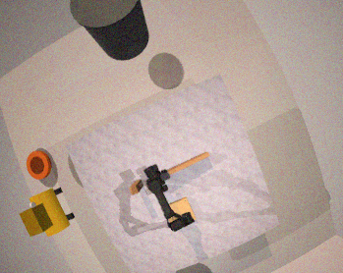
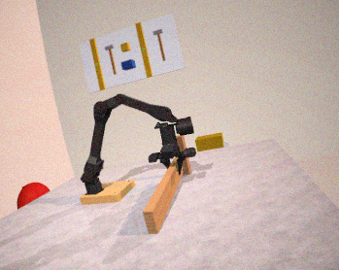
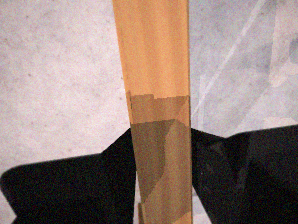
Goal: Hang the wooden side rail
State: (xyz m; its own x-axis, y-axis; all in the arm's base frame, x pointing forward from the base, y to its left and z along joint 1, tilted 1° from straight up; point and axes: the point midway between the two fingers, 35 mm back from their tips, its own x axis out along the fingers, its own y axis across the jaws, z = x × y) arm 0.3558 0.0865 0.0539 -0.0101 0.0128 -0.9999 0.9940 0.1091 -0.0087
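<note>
My gripper tip is now 2 cm past the wooden headboard post, 16 cm to the right of it and 4 cm below it.
</note>
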